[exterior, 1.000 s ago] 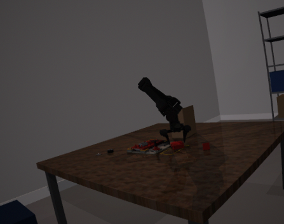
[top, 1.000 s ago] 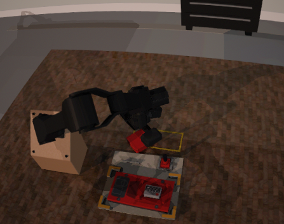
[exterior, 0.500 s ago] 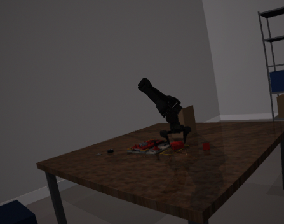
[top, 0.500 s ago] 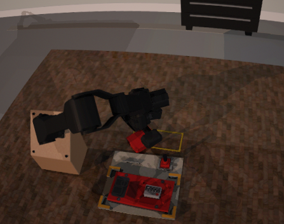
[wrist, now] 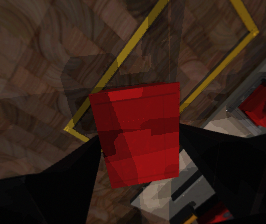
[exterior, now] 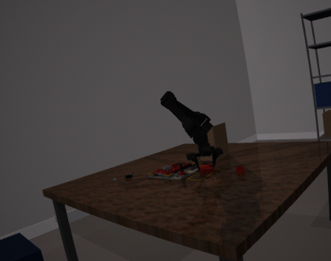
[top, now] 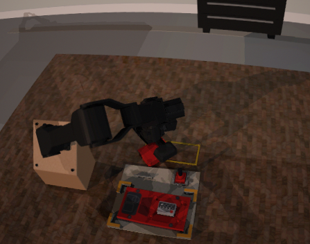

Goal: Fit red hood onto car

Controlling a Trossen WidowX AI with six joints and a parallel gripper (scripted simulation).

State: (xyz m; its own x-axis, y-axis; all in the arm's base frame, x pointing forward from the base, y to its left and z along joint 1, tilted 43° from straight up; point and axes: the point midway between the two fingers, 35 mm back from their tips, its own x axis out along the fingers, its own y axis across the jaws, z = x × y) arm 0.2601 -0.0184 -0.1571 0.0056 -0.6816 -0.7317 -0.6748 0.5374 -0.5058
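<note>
Now: gripper tip 70 mm short of the grey engine block, 210 mm to the left of it and 20 mm below it. Round my gripper tip: red hood 10 mm above; then grey jig 30 mm ahead, 190 mm to the right.
</note>
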